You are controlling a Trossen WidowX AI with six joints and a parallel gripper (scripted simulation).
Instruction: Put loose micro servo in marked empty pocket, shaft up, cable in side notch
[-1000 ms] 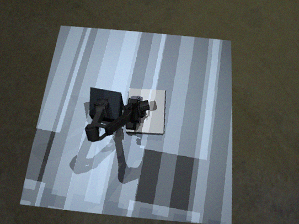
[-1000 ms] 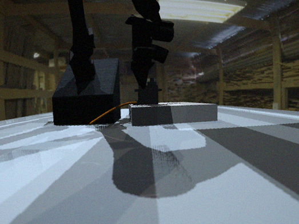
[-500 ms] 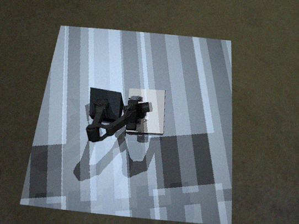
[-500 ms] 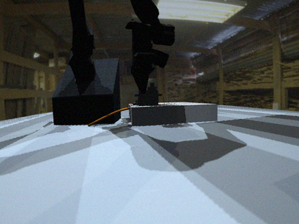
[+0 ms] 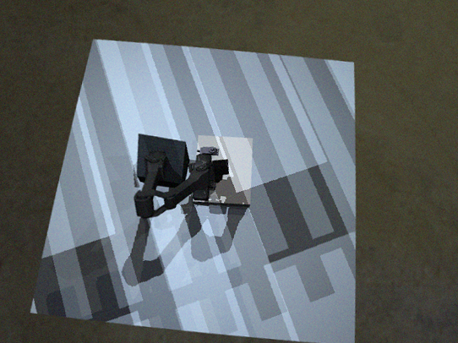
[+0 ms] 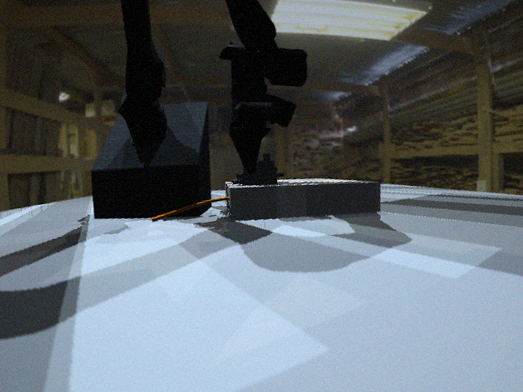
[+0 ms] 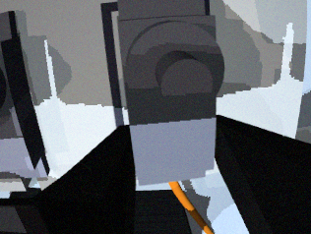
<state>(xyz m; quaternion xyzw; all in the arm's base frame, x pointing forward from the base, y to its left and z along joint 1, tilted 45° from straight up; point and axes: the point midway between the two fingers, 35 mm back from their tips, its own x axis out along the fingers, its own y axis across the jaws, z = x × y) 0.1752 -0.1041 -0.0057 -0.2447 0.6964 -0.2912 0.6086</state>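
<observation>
My gripper tip is 12 cm short of the white deck, 7 cm to the right of it and 4 cm above it.
</observation>
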